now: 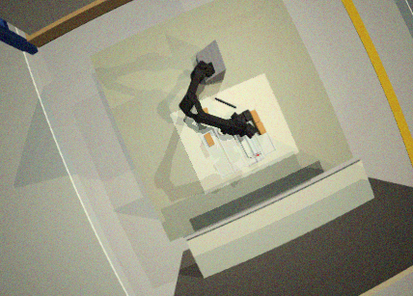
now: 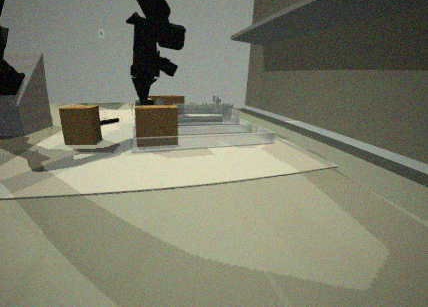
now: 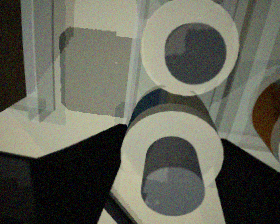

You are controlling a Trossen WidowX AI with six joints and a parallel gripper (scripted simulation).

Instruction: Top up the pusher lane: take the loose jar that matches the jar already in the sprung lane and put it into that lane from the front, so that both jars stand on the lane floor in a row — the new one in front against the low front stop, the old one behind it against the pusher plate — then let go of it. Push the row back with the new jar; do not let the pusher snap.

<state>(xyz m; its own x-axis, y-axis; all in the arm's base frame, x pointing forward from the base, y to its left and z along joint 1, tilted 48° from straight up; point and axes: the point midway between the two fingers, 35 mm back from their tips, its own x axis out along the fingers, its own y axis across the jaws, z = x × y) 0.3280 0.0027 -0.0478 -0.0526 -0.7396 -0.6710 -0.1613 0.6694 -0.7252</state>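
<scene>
Now: gripper tip 150 mm short of the pusher lane, 50 mm to the right of it and 40 mm above it. Round my gripper tip: shelf wall (620 mm ahead, 340 mm above, 40 mm to the left).
</scene>
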